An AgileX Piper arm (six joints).
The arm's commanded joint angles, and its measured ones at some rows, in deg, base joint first. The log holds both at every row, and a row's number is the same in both.
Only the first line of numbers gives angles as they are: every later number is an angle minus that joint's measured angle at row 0.
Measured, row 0: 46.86 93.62 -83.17 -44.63 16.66 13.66
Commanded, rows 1 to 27: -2.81 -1.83 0.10 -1.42 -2.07 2.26; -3.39 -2.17 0.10 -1.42 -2.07 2.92; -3.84 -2.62 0.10 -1.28 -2.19 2.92; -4.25 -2.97 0.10 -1.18 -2.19 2.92; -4.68 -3.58 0.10 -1.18 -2.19 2.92; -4.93 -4.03 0.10 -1.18 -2.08 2.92; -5.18 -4.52 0.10 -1.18 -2.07 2.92; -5.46 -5.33 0.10 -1.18 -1.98 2.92; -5.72 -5.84 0.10 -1.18 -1.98 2.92; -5.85 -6.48 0.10 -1.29 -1.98 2.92; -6.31 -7.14 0.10 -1.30 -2.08 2.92; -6.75 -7.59 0.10 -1.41 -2.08 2.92; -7.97 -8.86 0.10 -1.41 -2.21 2.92; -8.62 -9.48 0.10 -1.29 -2.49 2.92; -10.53 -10.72 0.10 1.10 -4.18 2.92; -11.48 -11.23 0.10 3.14 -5.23 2.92; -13.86 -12.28 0.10 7.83 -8.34 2.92; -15.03 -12.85 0.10 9.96 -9.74 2.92; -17.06 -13.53 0.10 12.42 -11.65 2.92; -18.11 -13.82 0.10 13.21 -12.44 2.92; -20.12 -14.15 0.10 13.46 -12.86 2.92; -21.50 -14.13 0.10 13.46 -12.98 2.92; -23.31 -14.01 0.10 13.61 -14.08 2.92; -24.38 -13.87 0.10 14.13 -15.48 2.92; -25.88 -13.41 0.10 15.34 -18.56 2.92; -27.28 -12.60 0.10 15.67 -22.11 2.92; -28.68 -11.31 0.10 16.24 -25.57 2.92
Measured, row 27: -24.68 -13.28 0.12 14.57 -14.88 2.98
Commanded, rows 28 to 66: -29.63 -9.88 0.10 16.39 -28.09 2.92; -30.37 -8.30 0.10 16.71 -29.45 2.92; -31.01 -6.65 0.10 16.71 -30.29 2.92; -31.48 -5.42 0.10 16.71 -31.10 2.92; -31.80 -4.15 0.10 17.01 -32.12 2.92; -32.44 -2.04 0.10 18.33 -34.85 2.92; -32.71 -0.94 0.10 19.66 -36.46 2.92; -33.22 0.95 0.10 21.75 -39.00 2.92; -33.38 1.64 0.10 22.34 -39.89 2.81; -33.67 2.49 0.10 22.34 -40.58 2.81; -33.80 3.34 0.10 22.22 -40.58 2.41; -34.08 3.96 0.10 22.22 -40.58 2.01; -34.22 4.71 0.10 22.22 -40.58 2.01; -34.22 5.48 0.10 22.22 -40.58 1.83; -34.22 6.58 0.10 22.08 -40.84 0.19; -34.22 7.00 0.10 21.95 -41.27 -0.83; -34.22 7.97 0.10 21.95 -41.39 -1.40; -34.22 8.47 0.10 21.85 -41.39 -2.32; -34.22 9.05 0.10 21.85 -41.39 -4.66; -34.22 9.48 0.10 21.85 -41.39 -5.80; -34.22 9.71 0.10 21.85 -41.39 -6.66; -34.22 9.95 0.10 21.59 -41.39 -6.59; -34.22 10.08 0.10 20.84 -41.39 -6.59; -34.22 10.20 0.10 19.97 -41.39 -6.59; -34.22 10.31 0.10 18.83 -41.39 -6.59; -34.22 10.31 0.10 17.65 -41.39 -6.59; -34.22 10.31 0.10 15.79 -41.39 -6.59; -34.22 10.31 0.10 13.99 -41.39 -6.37; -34.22 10.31 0.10 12.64 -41.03 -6.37; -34.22 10.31 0.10 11.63 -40.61 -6.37; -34.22 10.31 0.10 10.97 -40.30 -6.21; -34.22 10.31 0.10 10.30 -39.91 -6.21; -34.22 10.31 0.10 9.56 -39.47 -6.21; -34.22 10.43 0.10 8.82 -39.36 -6.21; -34.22 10.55 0.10 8.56 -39.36 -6.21; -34.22 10.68 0.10 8.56 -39.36 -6.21; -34.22 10.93 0.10 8.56 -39.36 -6.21; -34.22 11.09 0.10 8.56 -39.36 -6.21; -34.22 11.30 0.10 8.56 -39.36 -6.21
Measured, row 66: -33.91 10.97 0.25 9.21 -38.44 -5.94
